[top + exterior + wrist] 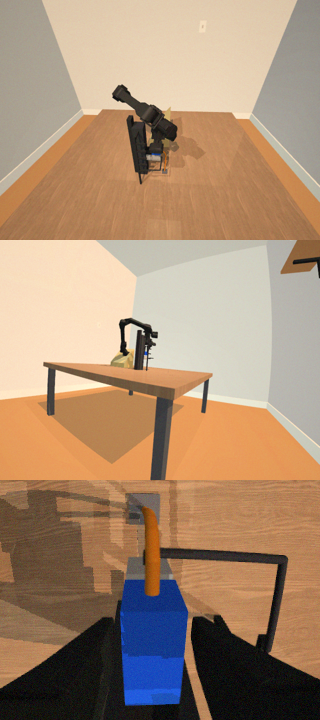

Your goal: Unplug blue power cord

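My gripper tip is 30 mm to the left of the blue plug. The rest, counted from my gripper tip: black power strip (10 mm ahead, 100 mm to the right, 10 mm below).
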